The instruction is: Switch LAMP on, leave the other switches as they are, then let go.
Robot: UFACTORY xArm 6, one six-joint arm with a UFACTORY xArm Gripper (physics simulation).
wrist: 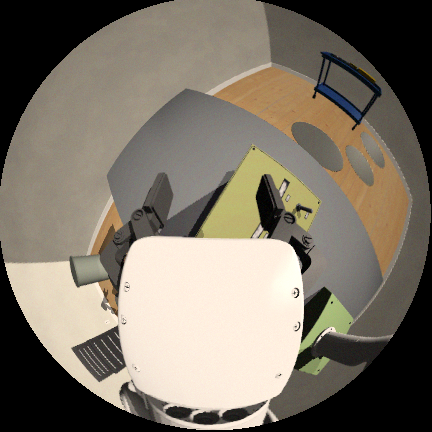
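Seen in the pictures: gripper, fingertip midpoint: (213, 182); arm's base, origin of the base link: (323, 341).
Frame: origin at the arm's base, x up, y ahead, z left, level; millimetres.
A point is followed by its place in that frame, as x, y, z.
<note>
A yellow-green switch panel (225, 215) {-1, 585, 13} lies on the grey table, partly hidden by the gripper's white body and right finger. A small dark lever (303, 208) {-32, 469, -162} stands out near its right edge. A pale slot (284, 187) {-32, 546, -158} shows beside the right finger, and part of another pale slot (258, 231) {-31, 504, -26} shows close to the gripper body. The labels are too small to read, so I cannot tell which switch is LAMP. My gripper (213, 182) {203, 578, -18} is open and empty, above the panel's left side; its right finger overlaps the panel in view and its left finger is over the table.
The grey table (190, 120) {-138, 1099, -140} extends around the panel. A green block (336, 310) {-57, 51, -100} with the arm's mount is at the lower right. A blue cart (339, 102) stands on the wooden floor at the upper right, near several grey discs. A grey cylinder (90, 270) shows at the left.
</note>
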